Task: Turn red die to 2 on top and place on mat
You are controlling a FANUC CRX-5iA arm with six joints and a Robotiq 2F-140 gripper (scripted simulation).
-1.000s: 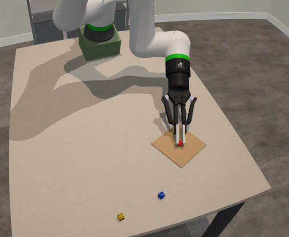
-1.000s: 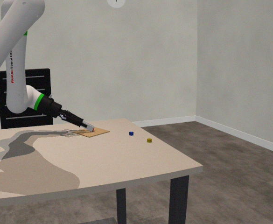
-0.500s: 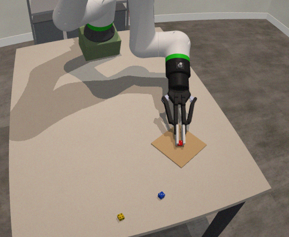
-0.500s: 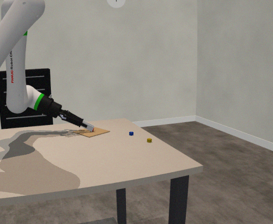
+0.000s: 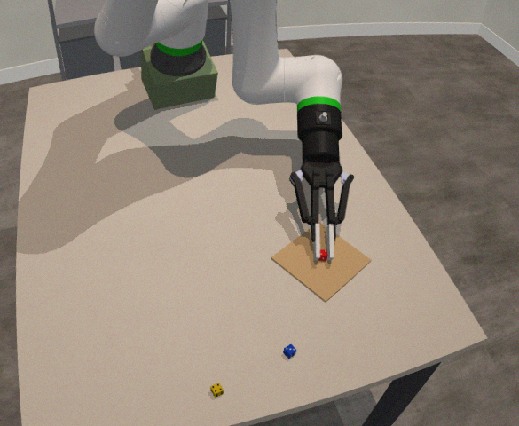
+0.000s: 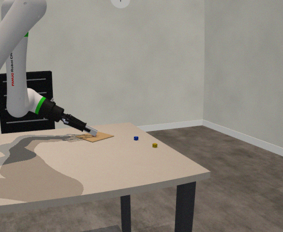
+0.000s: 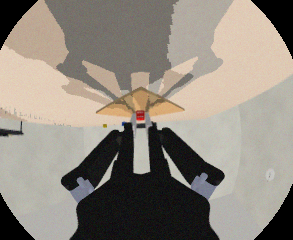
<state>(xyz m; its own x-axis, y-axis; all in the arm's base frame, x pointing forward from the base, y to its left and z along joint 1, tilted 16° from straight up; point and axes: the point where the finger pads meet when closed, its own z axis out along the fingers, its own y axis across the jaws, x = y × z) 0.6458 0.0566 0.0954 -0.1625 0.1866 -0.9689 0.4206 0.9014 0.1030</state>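
Right now my hand is 20 mm above the red die, 10 mm to the left of it and 10 mm short of it. From my hand the other things lie so: tan mat 30 mm below, 20 mm ahead, 10 mm to the right; blue die 170 mm ahead, 160 mm to the right, 30 mm below; yellow die 300 mm to the right, 180 mm ahead, 30 mm below.
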